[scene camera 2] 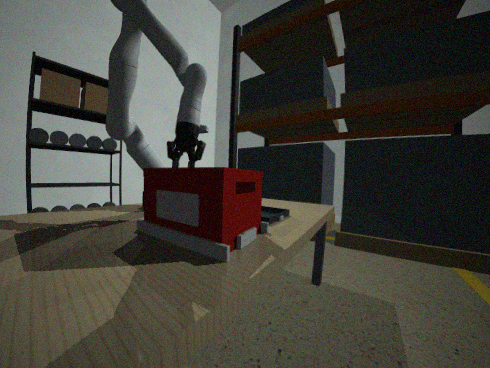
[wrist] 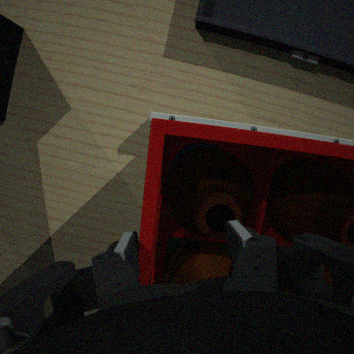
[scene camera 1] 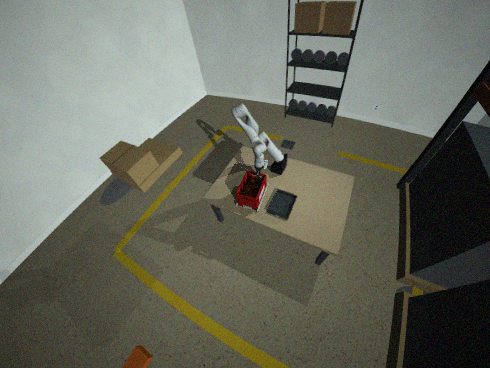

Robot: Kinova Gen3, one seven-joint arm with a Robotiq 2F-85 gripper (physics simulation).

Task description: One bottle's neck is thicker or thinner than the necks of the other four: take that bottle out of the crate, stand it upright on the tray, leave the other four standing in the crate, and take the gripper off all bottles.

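Places are measured from the arm's base along level axes (x ahead, y down, z left), in centimetres.
Pixels of known places: gripper, fingertip midpoint: (wrist: 181, 241) (scene camera 1: 258, 175); arm's base, origin of the base link: (scene camera 1: 280, 159).
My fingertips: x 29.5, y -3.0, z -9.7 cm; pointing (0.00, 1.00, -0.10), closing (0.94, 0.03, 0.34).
Note:
Ahead of a thing's pixels: the offset from my fingertips to its top centre. "spot": to the spot under its first point. Level surfaces: height alone.
The red crate @[dx +11.5, dy -1.1, dz -1.2 cm] (scene camera 1: 246, 201) (scene camera 2: 182, 181) (wrist: 154, 195) stands on the table. In the wrist view, a brown bottle @[dx +1.8, dy +0.1, dz +1.9 cm] (wrist: 220, 198) with its round mouth upward stands in the corner compartment. A second bottle @[spot: dx +8.7, dy +3.9, dz +2.8 cm] (wrist: 305, 210) stands in the compartment to its right. The orange shoulder of another bottle @[dx +3.5, dy +0.1, dz -6.2 cm] (wrist: 202, 265) shows below the corner one, its neck hidden by the gripper. My gripper (scene camera 1: 258, 173) (scene camera 2: 183, 164) (wrist: 181, 241) points down at the crate, fingers apart, one on each side of the crate's left wall and that shoulder; no contact shows. The dark tray @[dx +9.7, dy +13.8, dz +27.4 cm] (scene camera 1: 281, 204) (scene camera 2: 275, 215) (wrist: 280, 25) is empty.
The wooden table @[dy +16.4 cm] (scene camera 1: 325, 200) (scene camera 2: 90, 300) (wrist: 100, 75) bears crate and tray. Light grey strips @[spot: dx +16.4, dy +15.1, dz -11.1 cm] (scene camera 2: 182, 241) run along the crate's foot. The black arm base (scene camera 1: 278, 165) stands behind the crate. Cardboard boxes (scene camera 1: 135, 162) lie on the floor at the left.

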